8 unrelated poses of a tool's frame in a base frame.
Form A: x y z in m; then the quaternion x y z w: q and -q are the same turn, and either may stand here.
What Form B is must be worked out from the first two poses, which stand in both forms.
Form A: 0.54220 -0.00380 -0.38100 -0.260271 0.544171 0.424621 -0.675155
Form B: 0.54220 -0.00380 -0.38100 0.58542 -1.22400 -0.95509
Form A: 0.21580 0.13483 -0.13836 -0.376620 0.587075 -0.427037 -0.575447
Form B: 0.21580 0.13483 -0.13836 0.88200 -1.37487 1.00008
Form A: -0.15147 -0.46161 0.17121 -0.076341 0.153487 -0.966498 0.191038
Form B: -0.15147 -0.46161 0.17121 -0.21443 0.43113 -2.71478
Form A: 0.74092 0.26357 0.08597 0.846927 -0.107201 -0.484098 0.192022
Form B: 0.74092 0.26357 0.08597 2.37766 -0.30096 -1.35905
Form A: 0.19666 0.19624 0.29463 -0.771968 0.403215 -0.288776 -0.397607
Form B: 0.19666 0.19624 0.29463 1.95507 -1.02117 0.73135
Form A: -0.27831 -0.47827 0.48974 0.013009 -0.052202 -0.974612 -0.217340
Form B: -0.27831 -0.47827 0.48974 -0.03603 0.14458 2.69931
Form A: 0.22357 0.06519 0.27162 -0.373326 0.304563 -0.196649 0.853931
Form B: 0.22357 0.06519 0.27162 -0.78527 0.64063 -0.41364
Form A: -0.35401 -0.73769 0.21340 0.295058 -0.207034 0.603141 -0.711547
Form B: -0.35401 -0.73769 0.21340 -0.65433 0.45913 -1.33755
